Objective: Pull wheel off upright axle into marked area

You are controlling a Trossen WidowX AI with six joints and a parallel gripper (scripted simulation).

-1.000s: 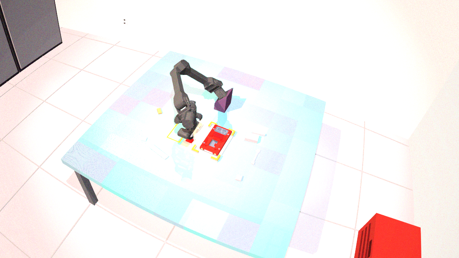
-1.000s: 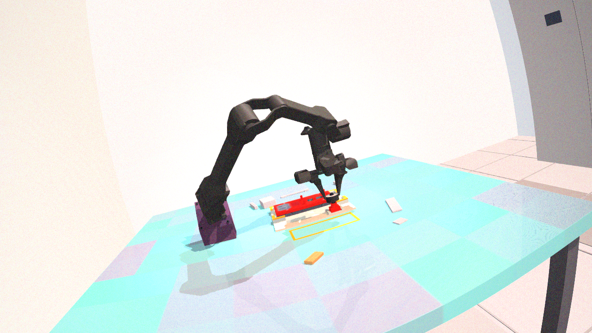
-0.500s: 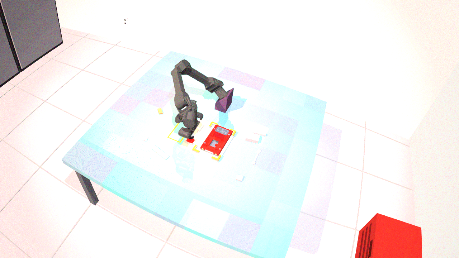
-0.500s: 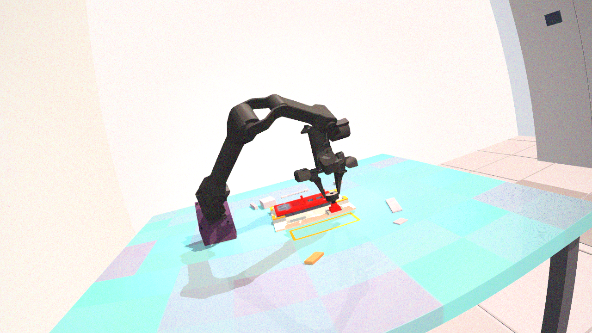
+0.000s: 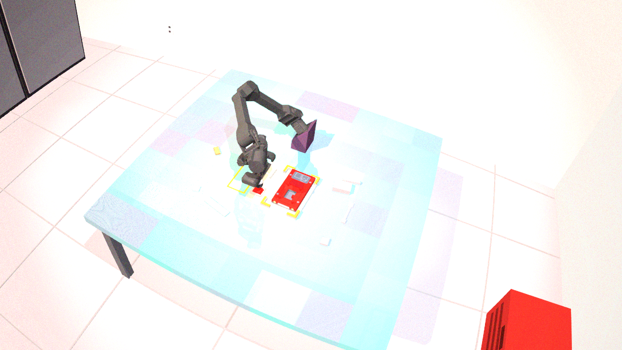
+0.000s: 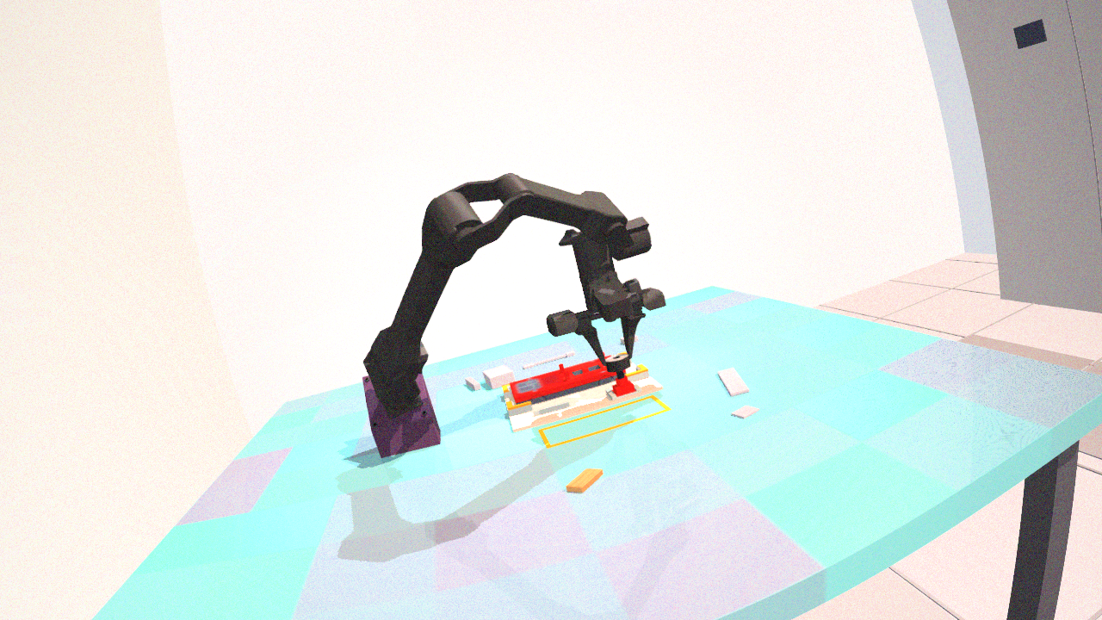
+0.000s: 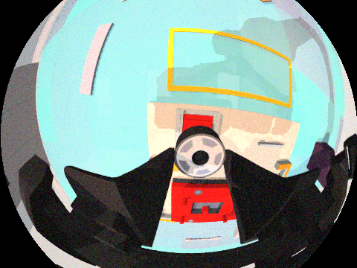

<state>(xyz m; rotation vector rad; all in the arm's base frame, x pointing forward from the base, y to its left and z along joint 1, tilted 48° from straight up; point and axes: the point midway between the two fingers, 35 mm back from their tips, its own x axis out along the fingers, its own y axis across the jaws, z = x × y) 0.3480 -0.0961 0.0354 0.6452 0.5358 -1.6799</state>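
The beige board lies 10 cm to the left of my gripper tip, 5 cm below it and 4 cm behind it. Round my gripper tip: wheel: right at my gripper tip.
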